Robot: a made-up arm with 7 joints.
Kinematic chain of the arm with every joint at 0, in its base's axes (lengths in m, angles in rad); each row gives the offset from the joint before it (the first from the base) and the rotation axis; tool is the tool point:
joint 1: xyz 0 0 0.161 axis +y
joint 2: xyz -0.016 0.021 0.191 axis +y
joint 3: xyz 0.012 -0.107 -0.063 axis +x
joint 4: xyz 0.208 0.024 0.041 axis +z
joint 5: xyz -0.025 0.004 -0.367 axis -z
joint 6: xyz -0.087 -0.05 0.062 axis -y
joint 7: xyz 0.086 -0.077 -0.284 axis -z
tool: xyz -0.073 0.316 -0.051
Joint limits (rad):
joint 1: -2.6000..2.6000
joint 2: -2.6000..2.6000
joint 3: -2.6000..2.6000
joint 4: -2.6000..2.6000
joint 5: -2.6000..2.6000
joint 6: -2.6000..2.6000
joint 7: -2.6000..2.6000
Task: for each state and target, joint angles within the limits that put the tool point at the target. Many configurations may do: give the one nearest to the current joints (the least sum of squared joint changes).
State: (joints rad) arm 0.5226 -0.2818 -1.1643 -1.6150 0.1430 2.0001 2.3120
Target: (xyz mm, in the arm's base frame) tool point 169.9 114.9 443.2
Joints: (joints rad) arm 0.4629 -0.3811 -1.4315 -1.2523 -0.2355 1.9037 2.0544
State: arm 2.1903 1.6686 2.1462 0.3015 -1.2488 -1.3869 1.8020
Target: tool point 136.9 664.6 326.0
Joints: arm 2.1982 1.6146 2.0561 0.2350 -1.2203 -1.7335 1.5475
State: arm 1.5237 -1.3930 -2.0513 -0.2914 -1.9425 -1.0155 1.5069
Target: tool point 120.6 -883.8 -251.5
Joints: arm 2.2442 -0.9015 -1.3770 -0.3866 -1.8189 -0.9742 1.7467
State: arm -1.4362 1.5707 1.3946 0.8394 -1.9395 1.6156 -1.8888
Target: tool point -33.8 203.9 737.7
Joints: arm -1.2963 1.1145 1.9433 0.6681 -1.8192 1.3507 -2.1328
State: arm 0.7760 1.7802 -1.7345 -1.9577 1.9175 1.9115 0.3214
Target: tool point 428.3 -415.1 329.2
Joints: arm 1.5817 2.4430 -1.4346 -2.0965 2.1414 1.3547 -0.1070
